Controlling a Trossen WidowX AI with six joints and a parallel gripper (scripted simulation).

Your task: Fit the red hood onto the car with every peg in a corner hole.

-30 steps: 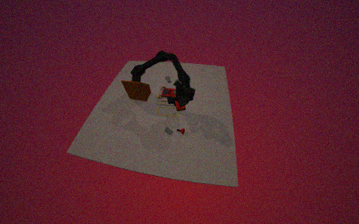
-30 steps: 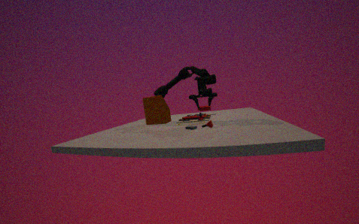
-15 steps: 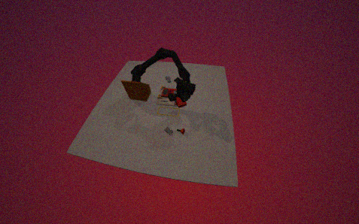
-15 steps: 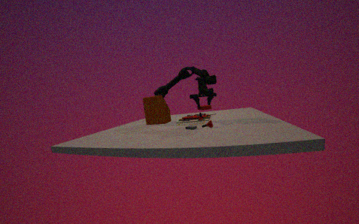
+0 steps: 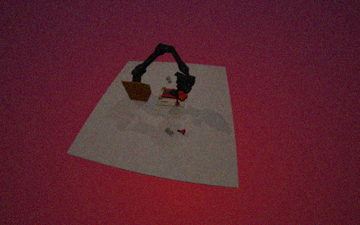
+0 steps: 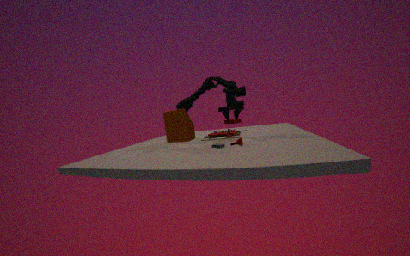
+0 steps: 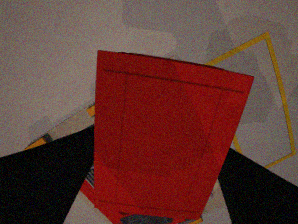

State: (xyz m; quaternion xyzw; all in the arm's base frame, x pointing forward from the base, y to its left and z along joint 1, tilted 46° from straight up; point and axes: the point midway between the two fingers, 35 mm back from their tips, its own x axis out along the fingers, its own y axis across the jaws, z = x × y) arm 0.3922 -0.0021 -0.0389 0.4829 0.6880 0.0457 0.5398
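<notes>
Right now the pale jig is 9 cm behind my gripper tip, 9 cm to the left of it and 9 cm below it. From my gripper tip the other things lie so: red hood (right at my gripper tip).
</notes>
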